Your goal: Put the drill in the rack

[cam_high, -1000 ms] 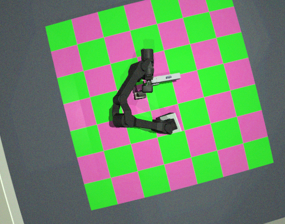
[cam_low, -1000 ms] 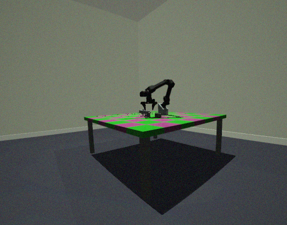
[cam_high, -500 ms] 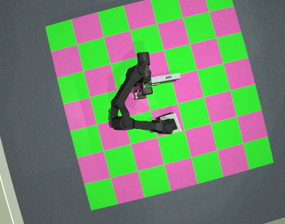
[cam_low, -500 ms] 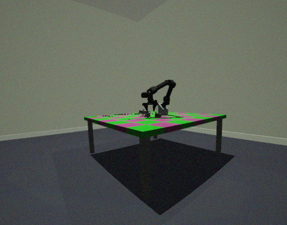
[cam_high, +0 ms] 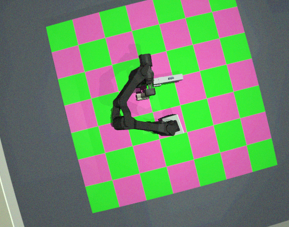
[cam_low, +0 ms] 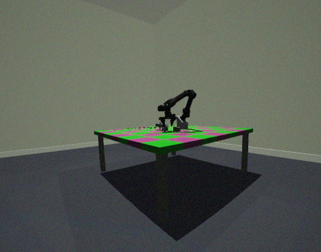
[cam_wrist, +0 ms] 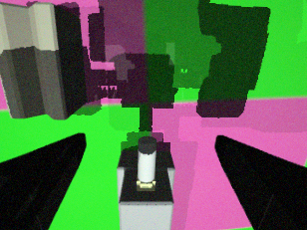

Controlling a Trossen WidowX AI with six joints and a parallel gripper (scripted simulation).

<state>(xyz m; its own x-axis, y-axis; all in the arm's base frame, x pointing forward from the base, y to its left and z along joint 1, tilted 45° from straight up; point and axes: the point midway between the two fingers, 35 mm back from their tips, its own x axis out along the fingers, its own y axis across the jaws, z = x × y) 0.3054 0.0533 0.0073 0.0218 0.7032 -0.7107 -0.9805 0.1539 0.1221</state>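
Now: the drill 6 cm to the right of my gripper tip and 2 cm behind it. From my gripper tip the other things lie so: small dark pin: 14 cm to the right, 3 cm behind, 1 cm above; then grey holder block: 12 cm to the right, 3 cm behind; then rack: 7 cm behind, 6 cm to the left, 3 cm below.
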